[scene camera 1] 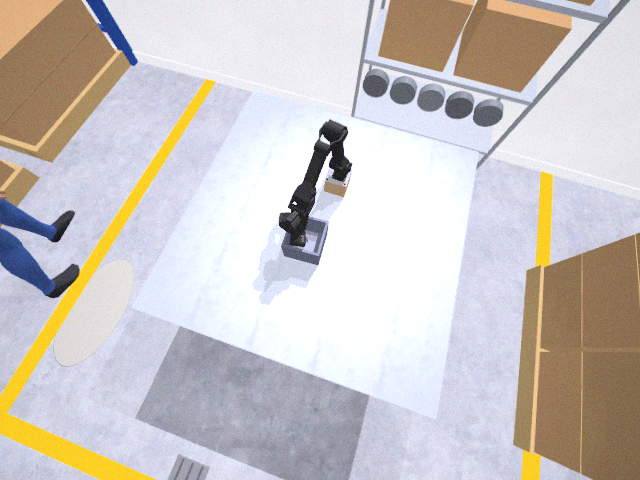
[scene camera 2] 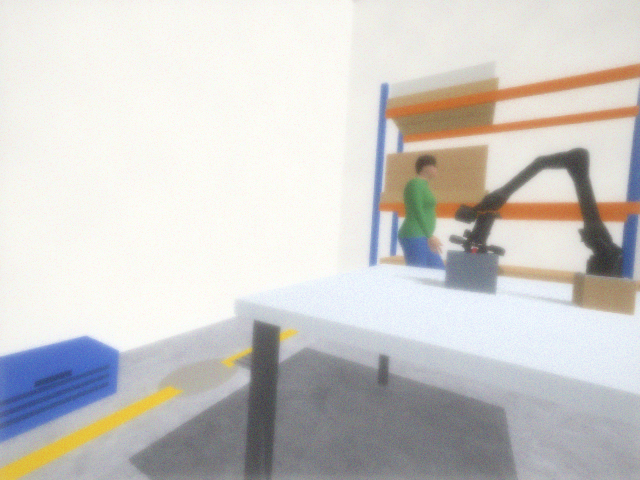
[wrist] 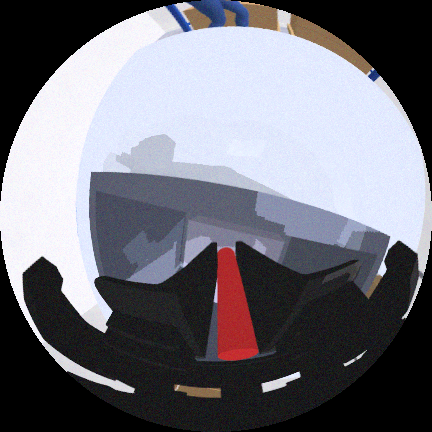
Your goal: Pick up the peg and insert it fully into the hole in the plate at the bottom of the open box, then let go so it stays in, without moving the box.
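Where they show: gripper, fingertip midpoint: [wrist: 225,247]; arm's base, origin of the base link: [scene camera 1: 340,174] [scene camera 2: 604,275].
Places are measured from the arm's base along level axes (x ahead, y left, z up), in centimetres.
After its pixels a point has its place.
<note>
The red peg [wrist: 235,300] @(x 34.5, y -5.9, z 3.3 cm) [scene camera 2: 474,250] @(x 34.0, y -4.7, z 4.6 cm) is between the fingers of my gripper [wrist: 225,247] @(x 35.8, y -6.0, z -1.6 cm) [scene camera 1: 298,241] @(x 35.8, y -6.0, z -1.6 cm), which is shut on it. In the wrist view the peg's far end shows between the fingertips. The open grey-blue box [scene camera 1: 303,254] @(x 42.7, y 0.2, z 0.6 cm) [scene camera 2: 471,273] @(x 33.6, y 5.6, z -3.3 cm) [wrist: 150,189] @(x 38.8, y -9.3, z 3.9 cm) stands on the table with my gripper at its opening, over its left part in scene camera 1. The paler plate [wrist: 205,229] @(x 38.1, y -5.8, z -4.1 cm) shows at the bottom of the box, partly behind the fingers. The hole does not show; the fingers hide part of the plate. Whether the peg touches the plate cannot be told.
The white table [scene camera 1: 372,289] @(x 42.6, y 32.7, z -9.9 cm) [scene camera 2: 361,299] @(x 56.2, y 47.2, z -9.9 cm) bears the box and the arm's base on a wooden block [scene camera 1: 336,187] @(x 5.3, y 0.5, z -3.0 cm) [scene camera 2: 604,293] @(x 0.6, y 4.6, z -4.7 cm). The box walls stand close around the gripper. A person [scene camera 2: 419,211] stands beyond the table. A shelf rack with cartons stands behind.
</note>
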